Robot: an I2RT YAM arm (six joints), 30 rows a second.
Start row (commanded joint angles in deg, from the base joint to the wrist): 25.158 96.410 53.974 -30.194 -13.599 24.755
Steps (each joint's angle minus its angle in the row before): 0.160 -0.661 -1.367 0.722 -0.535 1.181; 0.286 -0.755 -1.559 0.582 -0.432 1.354; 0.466 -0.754 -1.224 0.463 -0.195 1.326; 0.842 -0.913 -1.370 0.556 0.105 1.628; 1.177 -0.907 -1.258 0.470 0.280 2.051; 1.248 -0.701 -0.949 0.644 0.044 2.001; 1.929 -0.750 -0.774 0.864 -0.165 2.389; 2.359 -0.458 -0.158 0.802 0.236 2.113; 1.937 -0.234 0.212 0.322 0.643 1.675; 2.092 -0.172 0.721 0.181 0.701 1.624; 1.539 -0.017 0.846 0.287 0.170 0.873; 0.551 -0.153 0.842 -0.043 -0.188 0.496; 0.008 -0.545 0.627 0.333 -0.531 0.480; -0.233 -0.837 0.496 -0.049 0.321 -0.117; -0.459 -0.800 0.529 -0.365 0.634 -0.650; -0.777 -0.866 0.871 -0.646 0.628 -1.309; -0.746 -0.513 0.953 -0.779 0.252 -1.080; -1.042 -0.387 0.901 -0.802 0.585 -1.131; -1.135 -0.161 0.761 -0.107 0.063 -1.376
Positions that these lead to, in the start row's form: 25.318 95.749 52.607 -29.472 -14.134 25.936; 25.604 94.994 51.048 -28.890 -14.566 27.290; 26.070 94.240 49.824 -28.427 -14.761 28.616; 26.912 93.327 48.454 -27.871 -14.656 30.244; 28.089 92.420 47.196 -27.401 -14.376 32.295; 29.337 91.719 46.247 -26.757 -14.332 34.296; 31.266 90.969 45.473 -25.893 -14.497 36.685; 33.625 90.511 45.315 -25.091 -14.261 38.798; 35.562 90.277 45.527 -24.769 -13.618 40.473; 37.654 90.105 46.248 -24.588 -12.917 42.097; 39.193 90.088 47.094 -24.301 -12.747 42.970; 39.744 89.935 47.936 -24.344 -12.935 43.466; 39.752 89.390 48.563 -24.011 -13.466 43.946; 39.519 88.553 49.059 -24.060 -13.145 43.829; 39.060 87.753 49.588 -24.425 -12.511 43.179; 38.283 86.887 50.459 -25.071 -11.883 41.870; 37.537 86.374 51.412 -25.850 -11.631 40.790; 36.495 85.987 52.313 -26.652 -11.046 39.659; 35.360 85.826 53.074 -26.759 -10.983 38.283
